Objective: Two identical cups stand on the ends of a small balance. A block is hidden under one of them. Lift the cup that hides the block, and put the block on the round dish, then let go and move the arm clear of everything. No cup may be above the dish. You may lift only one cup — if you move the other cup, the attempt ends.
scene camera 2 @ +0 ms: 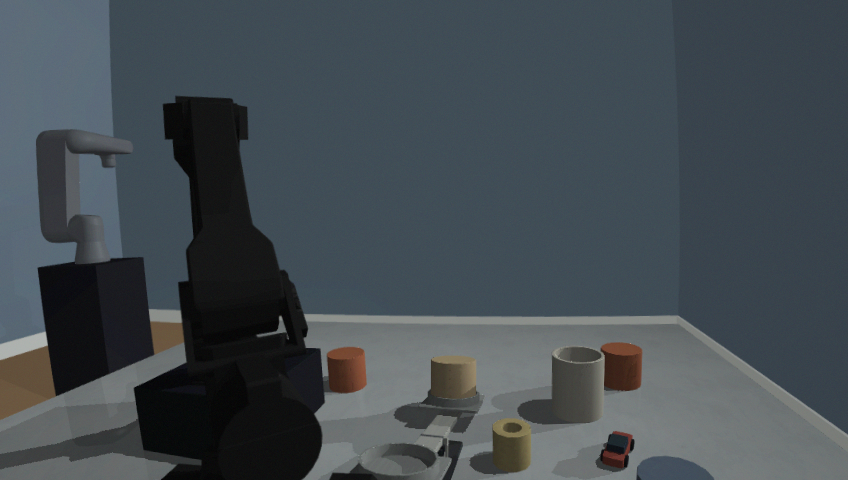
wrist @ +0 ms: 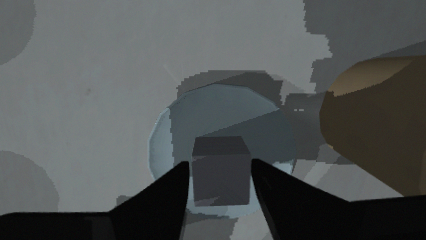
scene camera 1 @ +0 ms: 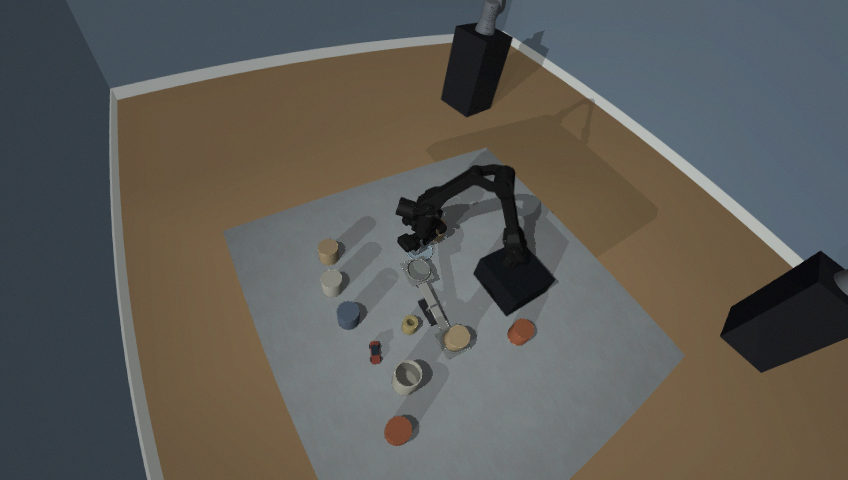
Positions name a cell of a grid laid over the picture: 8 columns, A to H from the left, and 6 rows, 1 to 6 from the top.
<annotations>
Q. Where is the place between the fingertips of the gripper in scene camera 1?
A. At D4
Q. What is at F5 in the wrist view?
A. The gripper.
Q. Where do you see a grey block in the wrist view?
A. E5
</annotations>
